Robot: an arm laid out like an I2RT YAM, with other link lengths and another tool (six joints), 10 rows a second.
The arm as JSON. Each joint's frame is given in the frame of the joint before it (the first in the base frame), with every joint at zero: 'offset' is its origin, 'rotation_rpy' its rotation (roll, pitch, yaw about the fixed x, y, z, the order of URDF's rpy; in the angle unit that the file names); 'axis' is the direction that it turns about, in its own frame. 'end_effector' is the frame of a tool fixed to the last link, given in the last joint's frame.
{
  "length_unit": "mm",
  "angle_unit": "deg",
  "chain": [
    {
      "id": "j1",
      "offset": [
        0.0,
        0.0,
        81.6
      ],
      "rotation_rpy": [
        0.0,
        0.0,
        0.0
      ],
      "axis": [
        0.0,
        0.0,
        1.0
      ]
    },
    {
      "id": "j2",
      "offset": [
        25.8,
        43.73,
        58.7
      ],
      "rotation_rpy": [
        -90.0,
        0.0,
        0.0
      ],
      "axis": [
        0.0,
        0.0,
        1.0
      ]
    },
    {
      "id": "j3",
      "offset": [
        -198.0,
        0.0,
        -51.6
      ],
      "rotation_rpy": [
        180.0,
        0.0,
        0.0
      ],
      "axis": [
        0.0,
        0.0,
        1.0
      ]
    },
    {
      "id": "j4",
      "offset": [
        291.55,
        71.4,
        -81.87
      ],
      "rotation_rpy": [
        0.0,
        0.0,
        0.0
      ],
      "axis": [
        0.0,
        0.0,
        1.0
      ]
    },
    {
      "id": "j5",
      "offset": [
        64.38,
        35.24,
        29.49
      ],
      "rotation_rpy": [
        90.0,
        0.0,
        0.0
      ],
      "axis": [
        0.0,
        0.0,
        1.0
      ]
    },
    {
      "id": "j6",
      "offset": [
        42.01,
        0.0,
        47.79
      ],
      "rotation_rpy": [
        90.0,
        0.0,
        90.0
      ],
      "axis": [
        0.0,
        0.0,
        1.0
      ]
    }
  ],
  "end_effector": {
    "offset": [
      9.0,
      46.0,
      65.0
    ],
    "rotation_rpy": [
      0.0,
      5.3,
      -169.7
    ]
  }
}
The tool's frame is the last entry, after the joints.
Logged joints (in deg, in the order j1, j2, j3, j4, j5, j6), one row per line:
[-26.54 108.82 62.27 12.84 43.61 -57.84]
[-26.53 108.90 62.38 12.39 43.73 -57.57]
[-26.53 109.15 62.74 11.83 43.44 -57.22]
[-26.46 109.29 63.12 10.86 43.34 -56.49]
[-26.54 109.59 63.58 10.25 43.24 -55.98]
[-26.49 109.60 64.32 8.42 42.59 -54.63]
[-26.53 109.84 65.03 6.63 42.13 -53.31]
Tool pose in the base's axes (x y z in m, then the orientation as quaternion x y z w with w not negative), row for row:
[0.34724 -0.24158 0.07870 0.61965 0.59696 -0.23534 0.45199]
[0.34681 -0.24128 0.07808 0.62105 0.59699 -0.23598 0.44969]
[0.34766 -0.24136 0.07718 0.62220 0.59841 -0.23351 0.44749]
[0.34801 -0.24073 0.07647 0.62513 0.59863 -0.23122 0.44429]
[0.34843 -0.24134 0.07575 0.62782 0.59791 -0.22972 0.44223]
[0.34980 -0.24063 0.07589 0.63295 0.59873 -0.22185 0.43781]
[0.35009 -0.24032 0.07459 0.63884 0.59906 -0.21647 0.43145]
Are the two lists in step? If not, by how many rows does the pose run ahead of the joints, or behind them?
They are in step.
